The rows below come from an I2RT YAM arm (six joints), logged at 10 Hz.
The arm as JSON. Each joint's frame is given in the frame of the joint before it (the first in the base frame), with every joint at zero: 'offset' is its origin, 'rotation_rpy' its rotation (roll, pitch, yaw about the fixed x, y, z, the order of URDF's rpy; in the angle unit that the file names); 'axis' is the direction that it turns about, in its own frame. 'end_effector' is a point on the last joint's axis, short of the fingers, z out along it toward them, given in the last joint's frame.
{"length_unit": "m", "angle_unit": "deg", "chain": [
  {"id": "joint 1", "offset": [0.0, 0.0, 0.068], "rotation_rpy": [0.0, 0.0, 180.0], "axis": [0.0, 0.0, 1.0]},
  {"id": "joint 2", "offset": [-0.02, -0.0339, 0.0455], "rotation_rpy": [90.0, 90.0, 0.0], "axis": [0.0, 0.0, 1.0]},
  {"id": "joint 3", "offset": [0.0, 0.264, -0.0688], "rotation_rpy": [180.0, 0.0, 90.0], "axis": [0.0, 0.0, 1.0]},
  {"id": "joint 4", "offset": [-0.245, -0.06, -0.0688], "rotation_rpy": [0.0, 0.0, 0.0], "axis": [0.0, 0.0, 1.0]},
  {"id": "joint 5", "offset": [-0.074, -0.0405, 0.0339], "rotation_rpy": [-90.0, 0.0, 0.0], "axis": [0.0, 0.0, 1.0]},
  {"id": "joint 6", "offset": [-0.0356, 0.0, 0.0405], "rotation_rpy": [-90.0, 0.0, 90.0], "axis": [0.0, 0.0, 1.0]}
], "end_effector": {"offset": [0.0, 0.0, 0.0], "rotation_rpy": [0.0, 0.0, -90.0]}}
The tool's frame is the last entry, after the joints.
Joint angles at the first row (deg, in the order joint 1, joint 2, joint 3, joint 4, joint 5, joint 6):
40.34, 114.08, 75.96, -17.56, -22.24, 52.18
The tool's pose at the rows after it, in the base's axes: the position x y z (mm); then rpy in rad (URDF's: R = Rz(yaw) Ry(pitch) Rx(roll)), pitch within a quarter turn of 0, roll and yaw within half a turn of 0:
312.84 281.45 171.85 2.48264 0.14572 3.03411
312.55 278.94 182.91 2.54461 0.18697 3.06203
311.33 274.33 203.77 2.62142 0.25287 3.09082
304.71 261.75 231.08 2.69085 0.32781 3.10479
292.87 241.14 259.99 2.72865 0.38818 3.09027
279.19 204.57 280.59 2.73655 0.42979 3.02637
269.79 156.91 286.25 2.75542 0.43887 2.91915
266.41 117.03 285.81 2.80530 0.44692 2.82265
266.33 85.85 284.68 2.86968 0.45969 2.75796
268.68 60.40 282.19 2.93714 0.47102 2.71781
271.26 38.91 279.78 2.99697 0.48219 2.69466
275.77 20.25 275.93 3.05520 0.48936 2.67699
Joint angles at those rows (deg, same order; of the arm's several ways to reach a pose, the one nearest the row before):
40.34, 113.84, 78.26, -20.65, -19.77, 49.69
40.34, 112.99, 80.29, -25.41, -16.84, 46.43
40.34, 111.09, 82.98, -31.20, -12.32, 42.76
40.01, 106.93, 83.81, -36.12, -7.40, 39.81
39.11, 100.95, 82.72, -39.94, -3.77, 38.41
36.05, 92.99, 78.10, -41.82, -1.74, 38.04
30.13, 85.69, 72.25, -43.55, -0.47, 38.02
23.92, 81.58, 68.84, -45.65, 1.69, 37.30
18.39, 79.70, 67.35, -47.59, 4.14, 35.59
13.50, 79.27, 66.72, -48.86, 6.42, 33.32
9.23, 79.33, 66.39, -49.43, 8.27, 30.76
5.50, 80.23, 66.39, -49.45, 10.13, 28.47

